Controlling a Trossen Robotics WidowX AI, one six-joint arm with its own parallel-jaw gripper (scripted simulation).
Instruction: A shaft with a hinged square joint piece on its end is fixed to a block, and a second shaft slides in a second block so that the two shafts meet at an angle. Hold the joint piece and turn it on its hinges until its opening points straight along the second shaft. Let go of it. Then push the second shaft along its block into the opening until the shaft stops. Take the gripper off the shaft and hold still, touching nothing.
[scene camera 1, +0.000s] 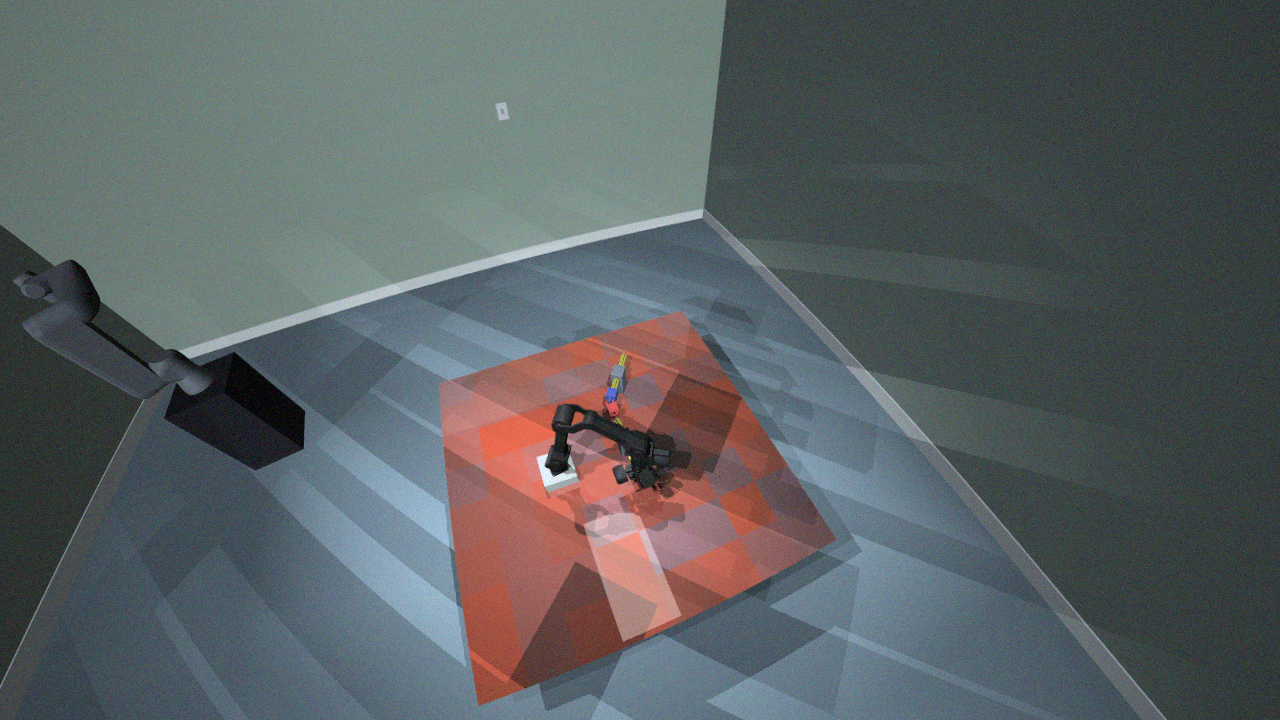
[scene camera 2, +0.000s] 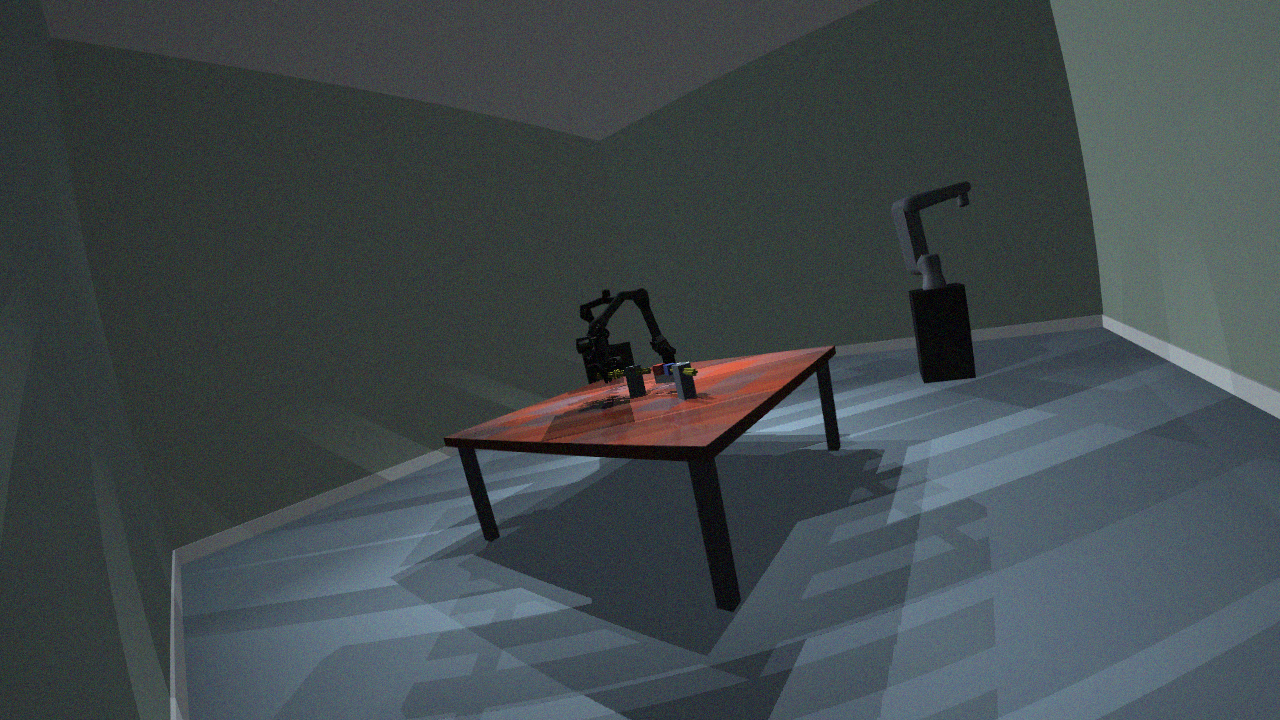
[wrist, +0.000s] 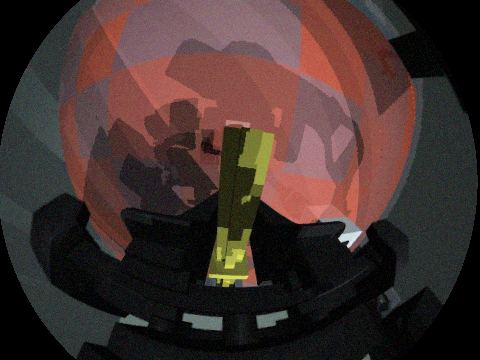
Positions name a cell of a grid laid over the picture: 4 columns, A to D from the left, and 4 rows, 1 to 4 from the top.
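Observation:
My gripper (scene camera 1: B3) is visible to me, and I can see it at (wrist: B3) too.

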